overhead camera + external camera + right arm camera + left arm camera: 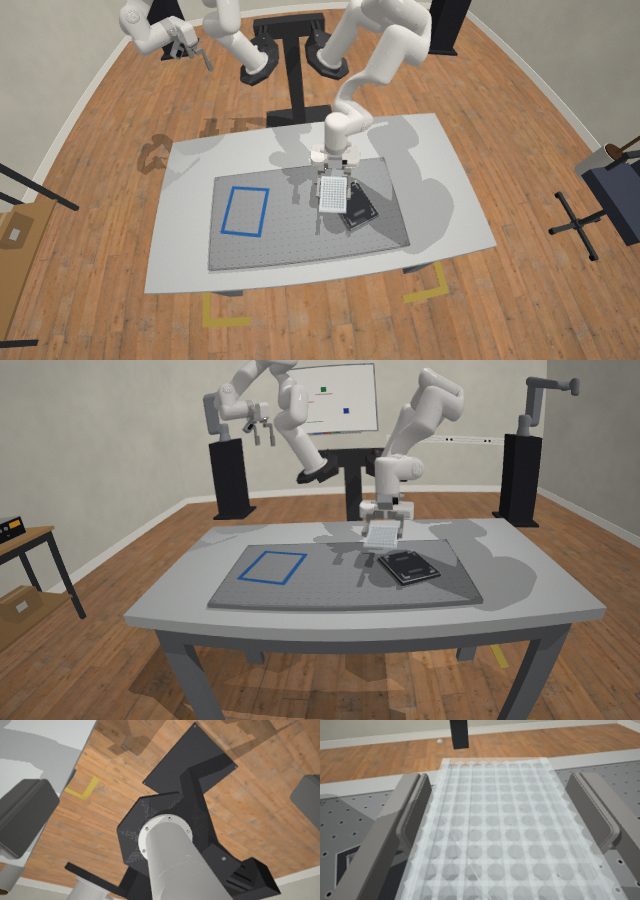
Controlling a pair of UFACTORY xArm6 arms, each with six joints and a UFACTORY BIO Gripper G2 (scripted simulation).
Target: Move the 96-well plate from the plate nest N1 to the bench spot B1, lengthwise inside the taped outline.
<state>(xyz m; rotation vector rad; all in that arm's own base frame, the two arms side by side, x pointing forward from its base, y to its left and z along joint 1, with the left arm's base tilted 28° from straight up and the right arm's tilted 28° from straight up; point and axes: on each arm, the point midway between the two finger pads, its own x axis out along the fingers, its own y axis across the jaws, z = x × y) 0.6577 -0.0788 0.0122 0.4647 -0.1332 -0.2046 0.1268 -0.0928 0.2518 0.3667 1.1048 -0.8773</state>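
Observation:
My left gripper is now 100 mm above the black plate nest and 80 mm to the right of it. From my left hand the other things lie so: white 96-well plate: 10 mm below.

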